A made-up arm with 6 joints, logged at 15 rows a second.
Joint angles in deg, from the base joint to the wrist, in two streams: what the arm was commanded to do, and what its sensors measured. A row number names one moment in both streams.
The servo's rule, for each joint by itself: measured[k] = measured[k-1] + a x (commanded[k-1-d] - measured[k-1]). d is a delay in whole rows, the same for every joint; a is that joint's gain. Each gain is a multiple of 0.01, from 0.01 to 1. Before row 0 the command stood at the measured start. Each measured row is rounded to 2 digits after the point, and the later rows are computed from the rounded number. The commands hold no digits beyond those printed.
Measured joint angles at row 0:
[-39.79, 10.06, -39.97, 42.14, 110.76, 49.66]
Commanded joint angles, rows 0 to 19:
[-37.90, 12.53, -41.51, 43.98, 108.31, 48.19]
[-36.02, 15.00, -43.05, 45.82, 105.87, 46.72]
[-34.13, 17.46, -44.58, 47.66, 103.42, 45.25]
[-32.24, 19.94, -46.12, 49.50, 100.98, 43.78]
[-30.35, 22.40, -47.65, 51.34, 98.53, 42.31]
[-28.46, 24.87, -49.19, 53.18, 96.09, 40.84]
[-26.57, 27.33, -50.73, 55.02, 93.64, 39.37]
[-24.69, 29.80, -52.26, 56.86, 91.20, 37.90]
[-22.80, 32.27, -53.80, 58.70, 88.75, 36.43]
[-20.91, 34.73, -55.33, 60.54, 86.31, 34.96]
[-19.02, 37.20, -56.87, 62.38, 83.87, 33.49]
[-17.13, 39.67, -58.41, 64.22, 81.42, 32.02]
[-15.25, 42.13, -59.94, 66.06, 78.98, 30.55]
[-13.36, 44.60, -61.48, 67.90, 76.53, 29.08]
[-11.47, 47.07, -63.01, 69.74, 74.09, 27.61]
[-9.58, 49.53, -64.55, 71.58, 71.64, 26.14]
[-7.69, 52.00, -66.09, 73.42, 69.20, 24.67]
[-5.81, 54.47, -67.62, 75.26, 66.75, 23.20]
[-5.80, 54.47, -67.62, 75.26, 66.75, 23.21]
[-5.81, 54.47, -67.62, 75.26, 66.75, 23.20]
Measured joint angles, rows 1 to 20:
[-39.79, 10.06, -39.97, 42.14, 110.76, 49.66]
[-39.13, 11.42, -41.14, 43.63, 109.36, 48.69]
[-38.04, 13.39, -42.59, 45.40, 107.37, 47.39]
[-36.67, 15.63, -44.10, 47.23, 105.12, 45.98]
[-35.12, 18.00, -45.64, 49.07, 102.76, 44.53]
[-33.45, 20.42, -47.17, 50.91, 100.35, 43.06]
[-31.70, 22.87, -48.71, 52.75, 97.92, 41.59]
[-29.90, 25.32, -50.25, 54.59, 95.48, 40.12]
[-28.08, 27.78, -51.78, 56.43, 93.04, 38.65]
[-26.23, 30.25, -53.32, 58.27, 90.59, 37.18]
[-24.37, 32.71, -54.85, 60.11, 88.15, 35.71]
[-22.50, 35.18, -56.39, 61.95, 85.71, 34.24]
[-20.62, 37.65, -57.93, 63.79, 83.26, 32.77]
[-18.74, 40.11, -59.46, 65.63, 80.82, 31.30]
[-16.86, 42.58, -61.00, 67.47, 78.37, 29.83]
[-14.97, 45.05, -62.53, 69.31, 75.93, 28.36]
[-13.08, 47.51, -64.07, 71.15, 73.48, 26.89]
[-11.19, 49.98, -65.61, 72.99, 71.04, 25.42]
[-9.31, 52.45, -67.14, 74.83, 68.59, 23.95]
[-8.08, 53.56, -67.50, 75.18, 67.54, 23.46]
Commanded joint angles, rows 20 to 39:
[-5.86, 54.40, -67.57, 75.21, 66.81, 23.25]
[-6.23, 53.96, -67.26, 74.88, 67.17, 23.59]
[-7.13, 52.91, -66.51, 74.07, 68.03, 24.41]
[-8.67, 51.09, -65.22, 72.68, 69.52, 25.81]
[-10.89, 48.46, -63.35, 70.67, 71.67, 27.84]
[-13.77, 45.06, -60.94, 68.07, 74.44, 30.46]
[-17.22, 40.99, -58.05, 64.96, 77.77, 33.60]
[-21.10, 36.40, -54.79, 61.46, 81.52, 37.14]
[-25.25, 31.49, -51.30, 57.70, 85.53, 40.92]
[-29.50, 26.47, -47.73, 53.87, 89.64, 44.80]
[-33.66, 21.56, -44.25, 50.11, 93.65, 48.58]
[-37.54, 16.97, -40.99, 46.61, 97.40, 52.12]
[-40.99, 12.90, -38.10, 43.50, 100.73, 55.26]
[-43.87, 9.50, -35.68, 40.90, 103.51, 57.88]
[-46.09, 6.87, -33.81, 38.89, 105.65, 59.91]
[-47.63, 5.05, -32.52, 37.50, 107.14, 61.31]
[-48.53, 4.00, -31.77, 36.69, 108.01, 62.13]
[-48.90, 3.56, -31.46, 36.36, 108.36, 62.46]
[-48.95, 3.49, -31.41, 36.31, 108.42, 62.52]
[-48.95, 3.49, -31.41, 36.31, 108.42, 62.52]
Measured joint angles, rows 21 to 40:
[-7.29, 54.06, -67.59, 75.24, 67.09, 23.29]
[-6.79, 54.25, -67.57, 75.22, 66.93, 23.26]
[-6.59, 54.09, -67.33, 74.94, 67.07, 23.48]
[-6.78, 53.44, -66.71, 74.24, 67.62, 24.09]
[-7.44, 52.15, -65.58, 72.98, 68.70, 25.23]
[-8.65, 50.12, -63.89, 71.11, 70.39, 26.95]
[-10.44, 47.34, -61.65, 68.65, 72.70, 29.27]
[-12.81, 43.85, -58.91, 65.66, 75.59, 32.13]
[-15.71, 39.75, -55.78, 62.26, 78.97, 35.44]
[-19.05, 35.21, -52.38, 58.57, 82.71, 39.06]
[-22.71, 30.40, -48.85, 54.76, 86.66, 42.85]
[-26.54, 25.54, -45.35, 50.99, 90.64, 46.63]
[-30.39, 20.83, -42.04, 47.44, 94.49, 50.25]
[-34.10, 16.47, -39.05, 44.25, 98.05, 53.56]
[-37.52, 12.64, -36.49, 41.54, 101.16, 56.41]
[-40.52, 9.47, -34.45, 39.39, 103.72, 58.72]
[-43.01, 7.04, -32.98, 37.86, 105.67, 60.43]
[-44.94, 5.37, -32.06, 36.91, 107.00, 61.55]
[-46.33, 4.37, -31.60, 36.46, 107.78, 62.15]
[-47.25, 3.89, -31.46, 36.34, 108.14, 62.39]

